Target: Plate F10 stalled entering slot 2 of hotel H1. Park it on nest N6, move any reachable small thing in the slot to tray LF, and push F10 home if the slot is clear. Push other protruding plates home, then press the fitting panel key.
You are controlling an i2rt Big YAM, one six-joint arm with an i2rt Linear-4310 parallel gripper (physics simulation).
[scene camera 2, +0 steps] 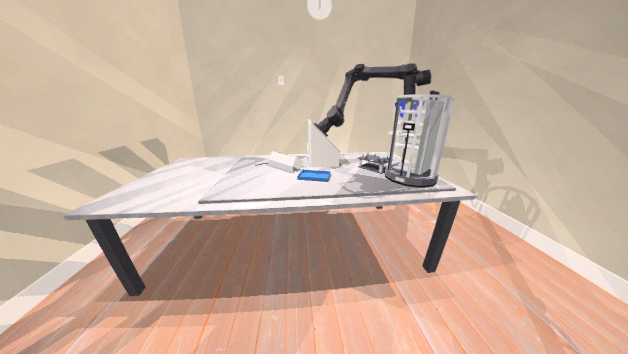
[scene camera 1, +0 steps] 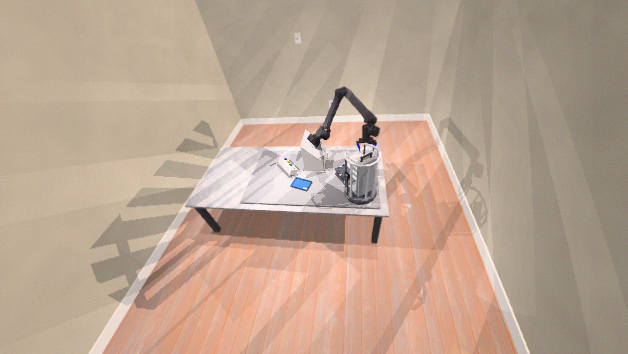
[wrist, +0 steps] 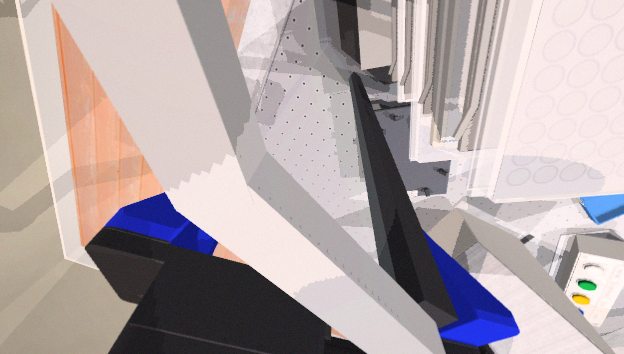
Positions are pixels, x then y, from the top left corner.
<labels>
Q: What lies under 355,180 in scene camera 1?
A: A clear cylindrical plate rack.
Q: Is my gripper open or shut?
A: Open.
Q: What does my gripper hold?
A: Nothing.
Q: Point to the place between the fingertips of my gripper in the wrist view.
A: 322,188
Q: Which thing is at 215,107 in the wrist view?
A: A clear cylindrical plate rack.
</labels>
